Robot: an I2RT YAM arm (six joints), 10 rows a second.
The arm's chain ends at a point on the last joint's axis. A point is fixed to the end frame.
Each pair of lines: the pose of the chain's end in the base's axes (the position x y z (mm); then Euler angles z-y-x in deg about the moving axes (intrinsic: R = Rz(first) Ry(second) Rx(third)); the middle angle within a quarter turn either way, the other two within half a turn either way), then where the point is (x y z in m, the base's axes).
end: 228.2, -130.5, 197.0, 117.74, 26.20, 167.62
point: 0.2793 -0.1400 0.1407
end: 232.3, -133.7, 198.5, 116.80, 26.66, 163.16
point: 0.2872 -0.1408 0.1454
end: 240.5, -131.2, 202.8, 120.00, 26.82, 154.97
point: 0.3013 -0.1285 0.1562
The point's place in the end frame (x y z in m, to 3 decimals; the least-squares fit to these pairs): -0.004 0.026 0.072
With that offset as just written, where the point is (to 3 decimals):
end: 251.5, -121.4, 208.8, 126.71, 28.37, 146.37
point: 0.316 -0.105 0.171
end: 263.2, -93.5, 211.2, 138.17, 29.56, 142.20
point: 0.324 -0.061 0.178
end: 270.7, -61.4, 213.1, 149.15, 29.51, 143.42
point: 0.324 -0.019 0.178
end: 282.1, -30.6, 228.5, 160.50, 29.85, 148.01
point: 0.328 0.017 0.189
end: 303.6, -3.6, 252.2, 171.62, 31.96, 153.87
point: 0.343 0.046 0.209
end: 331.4, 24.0, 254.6, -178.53, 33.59, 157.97
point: 0.365 0.076 0.209
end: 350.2, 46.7, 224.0, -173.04, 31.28, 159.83
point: 0.378 0.100 0.176
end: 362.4, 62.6, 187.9, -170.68, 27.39, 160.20
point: 0.385 0.116 0.137
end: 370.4, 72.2, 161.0, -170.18, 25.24, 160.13
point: 0.390 0.125 0.109
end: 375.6, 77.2, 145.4, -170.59, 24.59, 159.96
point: 0.395 0.130 0.094
